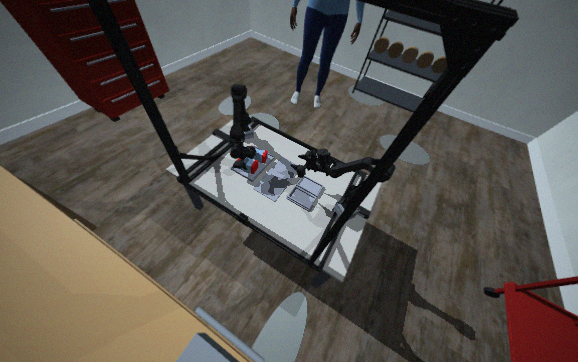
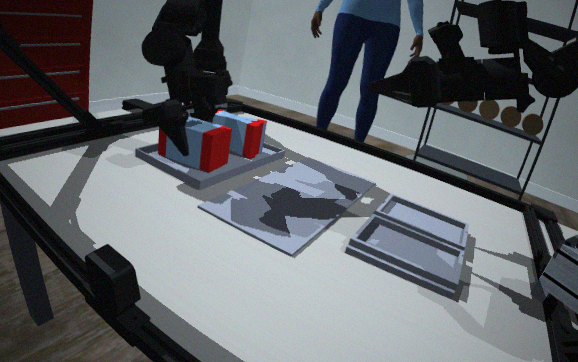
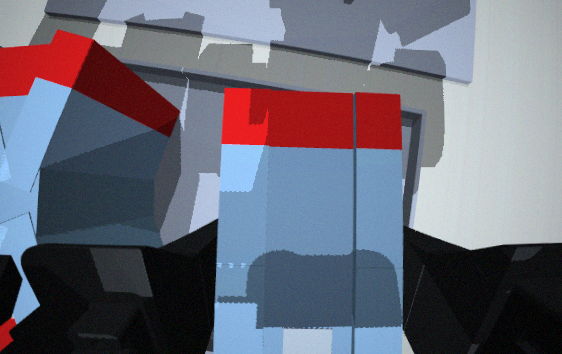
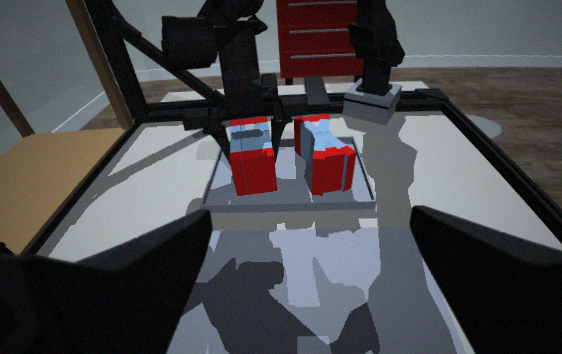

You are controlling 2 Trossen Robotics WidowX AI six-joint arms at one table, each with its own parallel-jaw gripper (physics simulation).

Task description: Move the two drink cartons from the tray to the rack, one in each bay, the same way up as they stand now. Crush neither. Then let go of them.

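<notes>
Two blue drink cartons with red ends lie on their sides in a grey tray at the table's left. My left gripper is open, and its fingers straddle the near carton, one on each long side. The second carton lies askew beside it. The two-bay rack sits empty at the right. My right gripper is open and empty, high above the mat and facing the tray.
A flat grey mat lies between tray and rack. A person stands behind the table. A red drawer cabinet and a shelf unit stand off the table. Black frame posts surround it.
</notes>
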